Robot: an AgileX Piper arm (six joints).
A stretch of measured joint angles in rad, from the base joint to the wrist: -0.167, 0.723, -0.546, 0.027, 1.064, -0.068; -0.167, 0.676, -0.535, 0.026, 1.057, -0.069; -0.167, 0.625, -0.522, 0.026, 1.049, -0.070; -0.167, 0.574, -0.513, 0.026, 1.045, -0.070; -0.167, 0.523, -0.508, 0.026, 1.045, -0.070; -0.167, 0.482, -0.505, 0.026, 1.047, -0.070; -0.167, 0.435, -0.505, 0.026, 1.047, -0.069; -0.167, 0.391, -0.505, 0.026, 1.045, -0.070; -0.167, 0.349, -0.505, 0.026, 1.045, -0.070; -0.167, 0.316, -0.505, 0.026, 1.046, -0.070; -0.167, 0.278, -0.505, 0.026, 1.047, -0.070; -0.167, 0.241, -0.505, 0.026, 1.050, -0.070; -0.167, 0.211, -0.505, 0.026, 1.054, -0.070; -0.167, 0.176, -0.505, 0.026, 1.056, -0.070; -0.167, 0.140, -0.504, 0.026, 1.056, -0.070; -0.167, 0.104, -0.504, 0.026, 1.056, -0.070; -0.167, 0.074, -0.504, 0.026, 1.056, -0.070; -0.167, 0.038, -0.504, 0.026, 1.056, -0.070; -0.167, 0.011, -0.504, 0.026, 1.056, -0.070; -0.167, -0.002, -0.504, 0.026, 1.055, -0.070; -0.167, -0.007, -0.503, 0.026, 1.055, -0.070; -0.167, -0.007, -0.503, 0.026, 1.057, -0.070; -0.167, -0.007, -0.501, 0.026, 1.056, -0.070; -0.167, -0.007, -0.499, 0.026, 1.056, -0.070
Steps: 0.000, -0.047, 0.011, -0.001, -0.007, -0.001; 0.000, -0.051, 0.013, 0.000, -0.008, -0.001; 0.000, -0.051, 0.009, 0.000, -0.004, 0.000; 0.000, -0.051, 0.005, 0.000, 0.000, 0.000; 0.000, -0.041, 0.003, 0.000, 0.002, 0.000; 0.000, -0.047, 0.000, 0.000, 0.000, 0.001; 0.000, -0.044, 0.000, 0.000, -0.002, -0.001; 0.000, -0.042, 0.000, 0.000, 0.000, 0.000; 0.000, -0.033, 0.000, 0.000, 0.001, 0.000; 0.000, -0.038, 0.000, 0.000, 0.001, 0.000; 0.000, -0.037, 0.000, 0.000, 0.003, 0.000; 0.000, -0.030, 0.000, 0.000, 0.004, 0.000; 0.000, -0.035, 0.000, 0.000, 0.002, 0.000; 0.000, -0.036, 0.001, 0.000, 0.000, 0.000; 0.000, -0.036, 0.000, 0.000, 0.000, 0.000; 0.000, -0.030, 0.000, 0.000, 0.000, 0.000; 0.000, -0.036, 0.000, 0.000, 0.000, 0.000; 0.000, -0.027, 0.000, 0.000, 0.000, 0.000; 0.000, -0.013, 0.000, 0.000, -0.001, 0.000; 0.000, -0.005, 0.001, 0.000, 0.000, 0.000; 0.000, 0.000, 0.000, 0.000, 0.002, 0.000; 0.000, 0.000, 0.002, 0.000, -0.001, 0.000; 0.000, 0.000, 0.002, 0.000, 0.000, 0.000
